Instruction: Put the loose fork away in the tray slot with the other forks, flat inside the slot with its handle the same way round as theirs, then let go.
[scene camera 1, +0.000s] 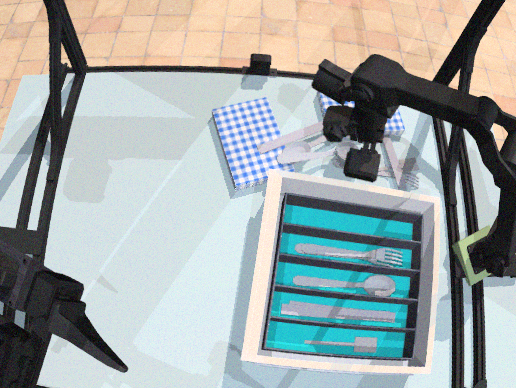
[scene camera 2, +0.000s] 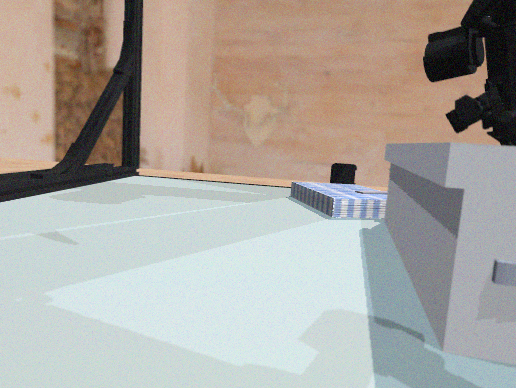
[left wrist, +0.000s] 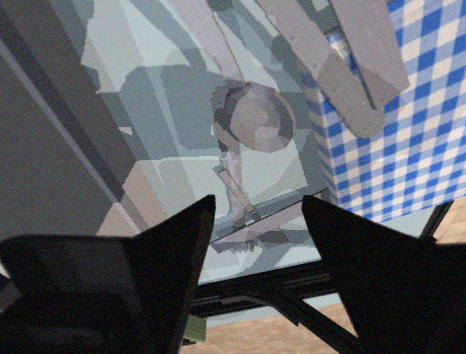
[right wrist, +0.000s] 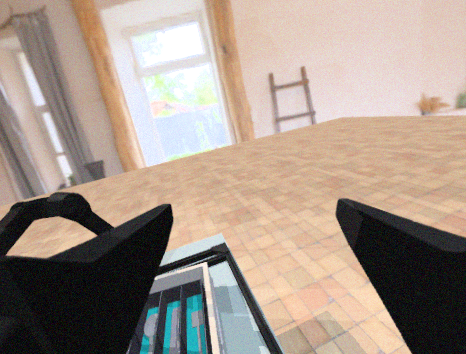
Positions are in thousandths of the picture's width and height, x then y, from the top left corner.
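Right gripper (right wrist: 546, 592) open, holding nothing. Left gripper (scene camera 1: 712, 388), (left wrist: 555, 569) as well. Cutlery tray (scene camera 1: 590, 566), also (right wrist: 409, 840).
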